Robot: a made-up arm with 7 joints.
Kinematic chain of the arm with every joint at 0, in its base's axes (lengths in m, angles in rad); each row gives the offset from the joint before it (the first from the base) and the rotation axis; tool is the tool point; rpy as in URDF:
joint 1: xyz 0 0 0.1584 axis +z
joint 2: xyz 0 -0.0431 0.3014 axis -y
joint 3: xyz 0 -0.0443 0.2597 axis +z
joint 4: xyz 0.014 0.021 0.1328 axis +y
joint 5: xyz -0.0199 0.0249 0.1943 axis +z
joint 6: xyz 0 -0.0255 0.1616 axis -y
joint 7: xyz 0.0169 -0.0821 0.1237 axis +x
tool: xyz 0 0 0 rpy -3.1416 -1.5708 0
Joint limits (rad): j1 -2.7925..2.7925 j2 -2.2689..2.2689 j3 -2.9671..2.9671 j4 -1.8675..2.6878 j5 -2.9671..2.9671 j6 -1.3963..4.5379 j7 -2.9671..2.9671
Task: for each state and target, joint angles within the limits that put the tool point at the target. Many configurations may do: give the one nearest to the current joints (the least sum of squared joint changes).
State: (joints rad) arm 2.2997 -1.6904 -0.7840 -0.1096 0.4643 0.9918 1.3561
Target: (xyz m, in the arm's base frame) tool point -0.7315 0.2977 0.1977
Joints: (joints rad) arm 2.7925 -2.0709 -0.9412 -0.2042 0.3846 0.8894 1.3561
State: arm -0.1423 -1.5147 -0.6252 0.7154 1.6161 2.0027 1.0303
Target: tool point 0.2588 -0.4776 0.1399
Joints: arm -0.4292 -1.7503 -0.6160 0.9789 1.6923 2.0408 1.0303
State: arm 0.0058 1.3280 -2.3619 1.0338 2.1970 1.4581 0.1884
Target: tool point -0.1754 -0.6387 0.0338
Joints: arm 0.6377 1.8906 -2.3146 0.7408 2.2683 1.0271 0.1884
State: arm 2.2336 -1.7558 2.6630 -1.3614 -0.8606 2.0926 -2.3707
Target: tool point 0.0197 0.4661 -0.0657
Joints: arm 2.2426 -2.0646 2.7242 -0.6905 -0.9190 1.6247 -2.3707
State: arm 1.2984 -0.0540 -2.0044 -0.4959 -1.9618 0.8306 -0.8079
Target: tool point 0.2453 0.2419 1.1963
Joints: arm 0.8968 -0.0760 -2.2939 -0.4123 -2.0457 1.0482 -0.8079
